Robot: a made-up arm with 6 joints.
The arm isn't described. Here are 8 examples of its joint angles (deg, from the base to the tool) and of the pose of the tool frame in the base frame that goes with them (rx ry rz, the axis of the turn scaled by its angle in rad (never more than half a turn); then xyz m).
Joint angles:
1: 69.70 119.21 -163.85 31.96 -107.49 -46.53
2: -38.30 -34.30 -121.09 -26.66 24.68 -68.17
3: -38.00 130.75 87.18 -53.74 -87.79 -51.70
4: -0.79 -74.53 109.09 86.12 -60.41 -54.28
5: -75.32 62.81 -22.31 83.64 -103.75 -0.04
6: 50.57 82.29 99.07 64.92 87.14 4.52
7: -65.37 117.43 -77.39 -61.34 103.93 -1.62
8: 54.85 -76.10 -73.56 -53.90 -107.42 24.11
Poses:
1: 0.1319 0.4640 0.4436 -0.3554 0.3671 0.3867
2: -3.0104 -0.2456 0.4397 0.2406 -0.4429 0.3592
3: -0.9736 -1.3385 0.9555 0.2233 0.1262 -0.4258
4: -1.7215 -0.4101 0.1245 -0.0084 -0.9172 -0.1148
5: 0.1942 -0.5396 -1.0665 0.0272 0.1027 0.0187
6: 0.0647 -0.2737 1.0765 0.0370 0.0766 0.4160
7: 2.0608 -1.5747 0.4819 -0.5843 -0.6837 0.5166
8: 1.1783 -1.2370 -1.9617 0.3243 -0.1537 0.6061
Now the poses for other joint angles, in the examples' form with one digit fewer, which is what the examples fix.
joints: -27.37 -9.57 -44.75 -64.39 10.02 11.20
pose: 0.153 1.479 -1.938 -0.384 -0.158 -0.048
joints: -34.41 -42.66 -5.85 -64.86 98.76 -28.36
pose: -1.338 -0.180 2.275 -0.755 -0.606 -0.107
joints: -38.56 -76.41 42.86 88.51 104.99 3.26
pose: 1.288 -0.001 -1.149 -0.034 -0.789 0.515
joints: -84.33 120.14 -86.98 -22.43 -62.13 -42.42
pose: -1.159 -2.597 -1.211 -0.166 -0.407 0.983
